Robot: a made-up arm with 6 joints. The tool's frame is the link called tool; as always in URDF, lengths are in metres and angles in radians. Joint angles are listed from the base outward. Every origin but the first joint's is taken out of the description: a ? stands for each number. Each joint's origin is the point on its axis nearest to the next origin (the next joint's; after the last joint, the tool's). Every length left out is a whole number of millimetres.
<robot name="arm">
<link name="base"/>
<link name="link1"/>
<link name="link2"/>
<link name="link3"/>
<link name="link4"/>
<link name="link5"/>
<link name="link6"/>
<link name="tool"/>
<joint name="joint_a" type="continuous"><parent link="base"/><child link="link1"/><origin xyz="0.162 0 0.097" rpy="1.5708 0 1.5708"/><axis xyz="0 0 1"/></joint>
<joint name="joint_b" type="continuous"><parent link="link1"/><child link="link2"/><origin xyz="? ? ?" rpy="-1.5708 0 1.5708"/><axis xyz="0 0 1"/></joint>
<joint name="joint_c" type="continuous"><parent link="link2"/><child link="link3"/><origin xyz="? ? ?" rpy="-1.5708 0 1.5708"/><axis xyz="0 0 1"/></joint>
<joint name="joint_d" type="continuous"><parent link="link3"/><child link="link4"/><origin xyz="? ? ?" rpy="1.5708 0 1.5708"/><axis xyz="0 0 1"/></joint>
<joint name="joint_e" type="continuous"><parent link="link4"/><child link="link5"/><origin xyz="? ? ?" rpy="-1.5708 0 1.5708"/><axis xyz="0 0 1"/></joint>
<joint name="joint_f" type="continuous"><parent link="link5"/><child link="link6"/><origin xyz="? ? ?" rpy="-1.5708 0 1.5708"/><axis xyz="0 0 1"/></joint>
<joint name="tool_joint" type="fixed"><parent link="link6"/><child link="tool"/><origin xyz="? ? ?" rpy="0 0 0"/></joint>
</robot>
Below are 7 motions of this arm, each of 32 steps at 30 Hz.
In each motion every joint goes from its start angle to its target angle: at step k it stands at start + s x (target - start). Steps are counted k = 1, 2, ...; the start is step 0. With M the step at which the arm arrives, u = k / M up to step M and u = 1 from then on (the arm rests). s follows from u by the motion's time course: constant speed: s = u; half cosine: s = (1 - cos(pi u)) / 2; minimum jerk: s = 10 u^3 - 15 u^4 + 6 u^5.
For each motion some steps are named. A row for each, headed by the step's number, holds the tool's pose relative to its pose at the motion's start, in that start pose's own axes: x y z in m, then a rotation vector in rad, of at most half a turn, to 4 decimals.
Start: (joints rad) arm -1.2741 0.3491 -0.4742 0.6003 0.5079 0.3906
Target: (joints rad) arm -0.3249 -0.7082 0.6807 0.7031 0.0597 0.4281
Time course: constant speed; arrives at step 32
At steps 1, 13, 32:
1: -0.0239 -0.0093 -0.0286 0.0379 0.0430 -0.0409
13: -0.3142 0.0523 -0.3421 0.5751 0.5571 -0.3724
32: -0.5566 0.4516 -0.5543 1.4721 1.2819 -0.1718

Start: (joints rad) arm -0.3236 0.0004 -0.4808 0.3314 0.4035 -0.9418
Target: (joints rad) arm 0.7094 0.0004 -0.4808 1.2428 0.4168 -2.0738
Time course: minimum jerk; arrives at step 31
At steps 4, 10, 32:
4: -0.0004 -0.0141 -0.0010 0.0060 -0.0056 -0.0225
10: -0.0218 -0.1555 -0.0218 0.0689 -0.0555 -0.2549
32: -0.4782 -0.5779 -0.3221 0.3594 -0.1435 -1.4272

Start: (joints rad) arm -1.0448 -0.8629 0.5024 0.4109 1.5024 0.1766
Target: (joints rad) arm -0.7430 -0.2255 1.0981 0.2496 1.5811 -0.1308
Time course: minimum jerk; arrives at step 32
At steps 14, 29, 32:
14: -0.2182 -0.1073 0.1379 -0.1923 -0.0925 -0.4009
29: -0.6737 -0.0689 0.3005 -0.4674 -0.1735 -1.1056
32: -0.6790 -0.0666 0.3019 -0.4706 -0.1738 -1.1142

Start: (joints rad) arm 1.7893 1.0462 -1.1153 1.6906 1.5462 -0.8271
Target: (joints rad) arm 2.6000 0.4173 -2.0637 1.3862 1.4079 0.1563
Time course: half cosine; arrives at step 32
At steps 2, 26, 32:
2: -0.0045 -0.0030 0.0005 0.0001 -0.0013 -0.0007
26: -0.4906 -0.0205 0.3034 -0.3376 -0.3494 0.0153
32: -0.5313 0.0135 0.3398 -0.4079 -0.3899 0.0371

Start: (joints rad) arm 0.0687 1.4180 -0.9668 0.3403 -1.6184 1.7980
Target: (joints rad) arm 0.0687 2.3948 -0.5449 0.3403 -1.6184 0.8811
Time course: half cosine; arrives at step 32
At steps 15, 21, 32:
15: 0.0016 -0.2280 -0.0255 -0.2149 -0.2880 -0.7335
21: -0.0688 -0.3268 -0.0323 -0.3305 -0.5324 -1.1548
32: -0.1525 -0.3804 -0.0523 -0.4193 -0.8099 -1.5023

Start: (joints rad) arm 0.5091 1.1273 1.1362 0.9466 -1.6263 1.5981
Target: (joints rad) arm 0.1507 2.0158 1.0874 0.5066 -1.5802 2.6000
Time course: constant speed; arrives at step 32
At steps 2, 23, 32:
2: 0.0095 0.0071 -0.0026 -0.0410 -0.0050 0.1371
23: -0.1217 -0.0305 -0.0668 -0.4539 0.2122 1.5755
32: -0.2074 -0.1990 -0.0447 -0.5776 0.4632 2.1776

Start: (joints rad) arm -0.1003 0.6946 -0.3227 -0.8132 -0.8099 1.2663
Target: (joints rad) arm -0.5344 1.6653 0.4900 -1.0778 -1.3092 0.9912
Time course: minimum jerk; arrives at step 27
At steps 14, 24, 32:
14: -0.0295 -0.1029 -0.0620 -0.2960 0.1209 -0.0483
24: -0.0406 -0.1498 -0.0729 -0.4913 0.2330 0.1330
32: -0.0406 -0.1503 -0.0731 -0.4951 0.2363 0.1398

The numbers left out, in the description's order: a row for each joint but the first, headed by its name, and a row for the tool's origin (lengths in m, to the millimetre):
joint_b: -0.108 -0.002 0
joint_c: 0.357 0.105 0
joint_d: 0.036 0.026 0
joint_e: -0.342 0.113 0
joint_f: 0.097 -0.046 0
tool: 0.38 -0.094 0

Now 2 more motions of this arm.
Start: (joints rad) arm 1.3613 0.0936 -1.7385 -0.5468 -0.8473 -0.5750
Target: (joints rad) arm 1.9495 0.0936 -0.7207 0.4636 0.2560 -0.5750
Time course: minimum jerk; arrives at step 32
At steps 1, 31, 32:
1: -0.0001 -0.0002 0.0002 0.0003 -0.0006 -0.0004
31: -0.7166 -0.2837 -0.2182 0.5296 -1.5315 -1.3271
32: -0.7168 -0.2836 -0.2184 0.5296 -1.5317 -1.3275

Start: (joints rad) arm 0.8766 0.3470 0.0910 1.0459 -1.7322 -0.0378
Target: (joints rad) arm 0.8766 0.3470 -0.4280 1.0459 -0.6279 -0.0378
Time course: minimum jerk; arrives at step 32
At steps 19, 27, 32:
19: -0.1021 0.0247 0.4332 -0.1387 -1.0475 0.0379
27: -0.2532 0.0639 0.5565 -0.1997 -1.5096 0.1008
32: -0.2704 0.0683 0.5649 -0.2056 -1.5554 0.1088

